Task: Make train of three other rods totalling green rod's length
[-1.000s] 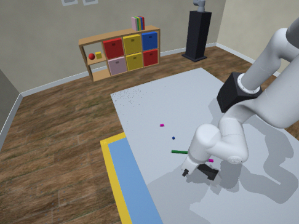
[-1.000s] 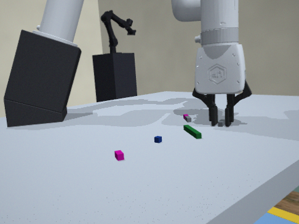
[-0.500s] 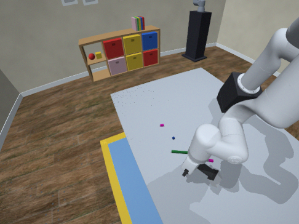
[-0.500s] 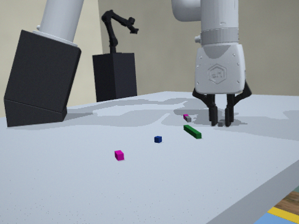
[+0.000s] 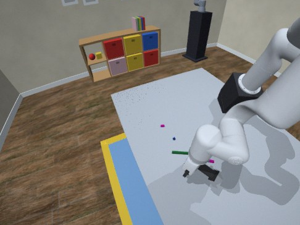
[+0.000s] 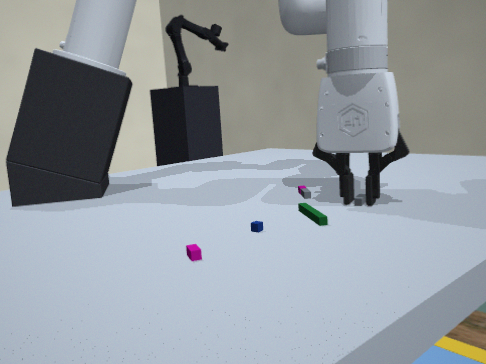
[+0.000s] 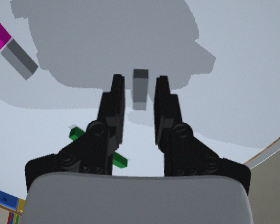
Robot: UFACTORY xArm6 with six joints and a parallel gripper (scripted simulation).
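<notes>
Right now my hand is 20 mm past the green rod, 90 mm to the left of it and 20 mm above it. The rest, counted from my hand: blue rod: 50 mm behind, 170 mm to the right, 20 mm below.
</notes>
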